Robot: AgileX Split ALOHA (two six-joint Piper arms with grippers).
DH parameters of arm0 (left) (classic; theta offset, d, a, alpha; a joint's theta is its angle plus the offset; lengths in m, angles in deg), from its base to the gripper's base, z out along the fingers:
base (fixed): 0 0 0 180
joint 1: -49.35 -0.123 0 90
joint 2: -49.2 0 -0.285 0
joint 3: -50.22 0 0.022 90
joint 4: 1.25 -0.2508 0 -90
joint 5: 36.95 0 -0.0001 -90
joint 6: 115.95 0.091 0 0
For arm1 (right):
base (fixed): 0 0 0 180
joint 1: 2.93 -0.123 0 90
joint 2: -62.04 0 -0.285 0
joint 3: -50.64 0 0.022 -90
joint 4: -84.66 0.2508 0 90
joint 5: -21.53 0 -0.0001 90
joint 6: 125.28 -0.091 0 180
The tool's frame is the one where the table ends.
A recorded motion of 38 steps. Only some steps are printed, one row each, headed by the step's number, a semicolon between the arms.
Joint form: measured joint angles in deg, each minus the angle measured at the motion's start. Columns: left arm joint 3, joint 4, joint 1, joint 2, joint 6, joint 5; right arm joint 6, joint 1, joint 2, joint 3, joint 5, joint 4.
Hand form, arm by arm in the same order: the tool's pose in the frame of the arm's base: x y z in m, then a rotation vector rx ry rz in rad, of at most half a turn. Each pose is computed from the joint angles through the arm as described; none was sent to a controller.
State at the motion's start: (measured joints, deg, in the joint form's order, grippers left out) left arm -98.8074 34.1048 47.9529 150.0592 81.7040 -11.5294; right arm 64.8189 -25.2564 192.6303 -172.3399 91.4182 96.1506
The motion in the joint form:
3: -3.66 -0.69 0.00 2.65 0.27 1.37; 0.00 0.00 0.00 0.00 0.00 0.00
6: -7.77 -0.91 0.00 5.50 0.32 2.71; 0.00 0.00 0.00 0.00 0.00 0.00
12: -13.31 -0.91 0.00 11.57 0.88 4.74; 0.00 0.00 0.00 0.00 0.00 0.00
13: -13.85 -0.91 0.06 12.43 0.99 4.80; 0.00 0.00 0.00 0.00 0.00 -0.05
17: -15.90 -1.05 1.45 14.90 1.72 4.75; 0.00 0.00 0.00 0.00 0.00 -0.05
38: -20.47 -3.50 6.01 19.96 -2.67 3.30; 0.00 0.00 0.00 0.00 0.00 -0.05
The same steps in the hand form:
3: 0.3106 -0.0158 0.1742 -0.2714 2.6656 -0.4153; 0.4281 0.1942 0.2895 -0.7271 2.6565 0.3359
6: 0.3274 -0.0163 0.1753 -0.2544 2.6650 -0.4266; 0.4281 0.1942 0.2895 -0.7271 2.6565 0.3359
12: 0.3511 -0.0174 0.1622 -0.2354 2.7038 -0.4465; 0.4281 0.1942 0.2895 -0.7271 2.6565 0.3359
13: 0.3537 -0.0177 0.1592 -0.2328 2.7104 -0.4471; 0.4281 0.1941 0.2894 -0.7273 2.6564 0.3347
17: 0.3627 -0.0262 0.1523 -0.1823 2.7227 -0.4479; 0.4281 0.1941 0.2894 -0.7273 2.6564 0.3347
38: 0.3811 -0.0540 0.1381 -0.1408 2.7380 -0.4399; 0.4281 0.1941 0.2894 -0.7273 2.6564 0.3347

